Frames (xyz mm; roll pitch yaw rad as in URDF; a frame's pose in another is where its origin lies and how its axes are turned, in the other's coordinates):
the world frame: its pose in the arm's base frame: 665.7 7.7 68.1 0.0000 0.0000 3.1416
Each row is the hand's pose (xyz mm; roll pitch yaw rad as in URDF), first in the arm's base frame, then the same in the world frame.
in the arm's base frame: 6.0 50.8 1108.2 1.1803 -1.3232 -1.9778
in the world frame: 659.7 -43.1 1040.1 1.1803 -1.3232 1.1638
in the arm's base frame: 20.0 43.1 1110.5 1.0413 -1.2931 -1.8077
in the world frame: 645.7 -35.4 1042.4 1.0413 -1.2931 1.3339
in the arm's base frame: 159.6 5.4 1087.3 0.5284 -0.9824 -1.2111
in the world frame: 506.1 2.3 1019.2 0.5284 -0.9824 1.9305
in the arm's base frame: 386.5 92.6 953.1 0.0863 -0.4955 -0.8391
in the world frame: 279.2 -84.9 885.0 0.0863 -0.4955 2.3025
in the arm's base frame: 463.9 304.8 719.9 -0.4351 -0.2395 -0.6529
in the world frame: 201.8 -297.1 651.8 -0.4351 -0.2395 2.4887
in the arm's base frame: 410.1 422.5 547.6 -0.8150 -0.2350 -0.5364
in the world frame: 255.6 -414.8 479.5 -0.8150 -0.2350 2.6052
